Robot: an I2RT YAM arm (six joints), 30 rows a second.
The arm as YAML. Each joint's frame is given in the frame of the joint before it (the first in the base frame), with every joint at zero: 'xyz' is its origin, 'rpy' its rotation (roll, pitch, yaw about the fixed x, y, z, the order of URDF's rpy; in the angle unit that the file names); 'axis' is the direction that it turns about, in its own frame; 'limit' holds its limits. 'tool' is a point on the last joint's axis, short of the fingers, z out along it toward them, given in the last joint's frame.
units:
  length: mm
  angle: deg
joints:
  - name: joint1
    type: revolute
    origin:
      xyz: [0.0, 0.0, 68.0]
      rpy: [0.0, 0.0, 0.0]
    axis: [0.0, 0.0, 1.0]
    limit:
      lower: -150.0
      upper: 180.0
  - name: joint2
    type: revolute
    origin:
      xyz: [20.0, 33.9, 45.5]
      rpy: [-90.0, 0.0, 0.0]
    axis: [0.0, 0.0, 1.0]
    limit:
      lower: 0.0
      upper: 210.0
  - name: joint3
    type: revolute
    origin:
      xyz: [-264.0, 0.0, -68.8]
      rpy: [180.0, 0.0, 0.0]
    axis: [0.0, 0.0, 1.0]
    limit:
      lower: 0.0
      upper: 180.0
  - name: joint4
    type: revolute
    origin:
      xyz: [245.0, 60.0, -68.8]
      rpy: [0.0, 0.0, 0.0]
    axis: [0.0, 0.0, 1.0]
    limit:
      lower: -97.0
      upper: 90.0
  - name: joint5
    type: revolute
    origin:
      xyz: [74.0, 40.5, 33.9]
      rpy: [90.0, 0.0, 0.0]
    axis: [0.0, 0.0, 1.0]
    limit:
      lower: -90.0
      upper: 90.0
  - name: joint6
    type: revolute
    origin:
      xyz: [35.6, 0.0, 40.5]
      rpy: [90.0, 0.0, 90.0]
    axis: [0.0, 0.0, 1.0]
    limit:
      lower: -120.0
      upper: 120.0
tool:
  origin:
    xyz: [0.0, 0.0, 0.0]
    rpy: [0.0, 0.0, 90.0]
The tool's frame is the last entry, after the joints.
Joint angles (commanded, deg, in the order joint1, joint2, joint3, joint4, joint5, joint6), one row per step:
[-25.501 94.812 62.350 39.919 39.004 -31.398]
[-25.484 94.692 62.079 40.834 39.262 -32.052]
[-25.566 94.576 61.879 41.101 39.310 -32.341]
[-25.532 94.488 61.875 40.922 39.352 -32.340]
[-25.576 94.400 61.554 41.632 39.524 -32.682]
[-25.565 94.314 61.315 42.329 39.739 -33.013]
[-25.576 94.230 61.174 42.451 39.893 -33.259]
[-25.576 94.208 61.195 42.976 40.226 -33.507]
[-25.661 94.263 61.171 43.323 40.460 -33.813]
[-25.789 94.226 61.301 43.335 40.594 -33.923]
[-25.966 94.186 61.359 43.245 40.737 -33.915]
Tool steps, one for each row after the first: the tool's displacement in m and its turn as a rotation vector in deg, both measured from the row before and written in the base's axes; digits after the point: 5 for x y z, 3 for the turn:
[-0.00095 0.00044 0.00074 -0.573 -0.116 -0.308]
[-0.00092 -0.00019 0.00001 -0.193 0.092 -0.162]
[-0.00015 0.00030 0.00021 0.047 0.082 -0.007]
[-0.00102 0.00007 -0.00011 -0.325 -0.133 -0.253]
[-0.00078 0.00034 0.00033 -0.340 -0.206 -0.241]
[-0.00056 0.00011 -0.00010 -0.106 0.153 -0.194]
[-0.00037 0.00000 0.00115 -0.295 -0.312 -0.360]
[-0.00035 -0.00057 0.00010 -0.200 0.019 -0.356]
[-0.00047 -0.00078 0.00101 -0.099 -0.072 -0.275]
[-0.00069 -0.00103 0.00042 0.023 -0.026 -0.317]

